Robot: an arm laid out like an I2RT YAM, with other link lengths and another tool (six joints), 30 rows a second.
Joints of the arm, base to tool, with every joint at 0 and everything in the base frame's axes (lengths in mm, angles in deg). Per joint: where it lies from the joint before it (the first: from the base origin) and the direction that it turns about. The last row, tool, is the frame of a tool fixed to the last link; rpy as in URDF.
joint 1: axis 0 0 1 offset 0 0 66.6
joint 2: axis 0 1 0 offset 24.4 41.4 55.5
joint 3: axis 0 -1 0 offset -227 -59.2 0
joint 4: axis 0 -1 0 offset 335.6 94.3 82.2
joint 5: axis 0 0 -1 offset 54 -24.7 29.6
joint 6: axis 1 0 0 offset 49.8 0 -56.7
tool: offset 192 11 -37 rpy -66.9 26.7 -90
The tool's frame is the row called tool.
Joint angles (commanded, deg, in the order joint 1, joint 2, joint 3, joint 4, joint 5, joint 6), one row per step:
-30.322 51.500 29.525 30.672 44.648 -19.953
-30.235 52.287 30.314 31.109 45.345 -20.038
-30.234 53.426 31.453 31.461 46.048 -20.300
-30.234 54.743 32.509 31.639 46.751 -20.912
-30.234 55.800 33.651 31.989 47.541 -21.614
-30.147 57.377 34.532 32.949 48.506 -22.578
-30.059 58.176 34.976 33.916 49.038 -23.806
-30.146 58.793 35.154 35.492 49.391 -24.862
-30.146 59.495 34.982 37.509 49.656 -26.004
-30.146 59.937 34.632 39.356 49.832 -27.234
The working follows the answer.
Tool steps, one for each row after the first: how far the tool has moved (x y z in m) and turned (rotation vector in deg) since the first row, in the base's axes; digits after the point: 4 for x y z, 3 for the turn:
-0.0001 -0.0016 0.0034 -0.149 -0.352 -0.611
0.0002 -0.0042 0.0072 -0.291 -0.460 -1.333
0.0003 -0.0070 0.0079 -0.296 0.148 -2.094
-0.0001 -0.0097 0.0121 -0.552 0.385 -2.953
-0.0001 -0.0125 0.0119 -0.742 1.012 -3.925
-0.0003 -0.0138 0.0134 -1.207 1.621 -4.507
-0.0012 -0.0158 0.0162 -1.894 1.612 -5.084
-0.0015 -0.0170 0.0165 -2.607 1.685 -5.511
-0.0023 -0.0177 0.0165 -3.305 1.927 -5.872

Tool pose at each row, in the base's axes (x y z in m, rotation vector in deg; rounded; the steps above come from the unrounded poses):
0.3339 -0.3340 0.2195 4.080 82.704 -136.598
0.3338 -0.3356 0.2228 4.911 82.546 -137.060
0.3341 -0.3382 0.2266 5.541 82.536 -137.693
0.3342 -0.3410 0.2274 5.388 83.027 -138.531
0.3337 -0.3437 0.2316 5.686 83.071 -139.484
0.3337 -0.3465 0.2313 5.622 83.403 -140.630
0.3335 -0.3478 0.2329 5.212 83.272 -141.654
0.3327 -0.3498 0.2356 5.485 82.579 -142.597
0.3324 -0.3510 0.2360 5.538 81.842 -143.466
0.3316 -0.3517 0.2360 5.341 81.175 -144.333

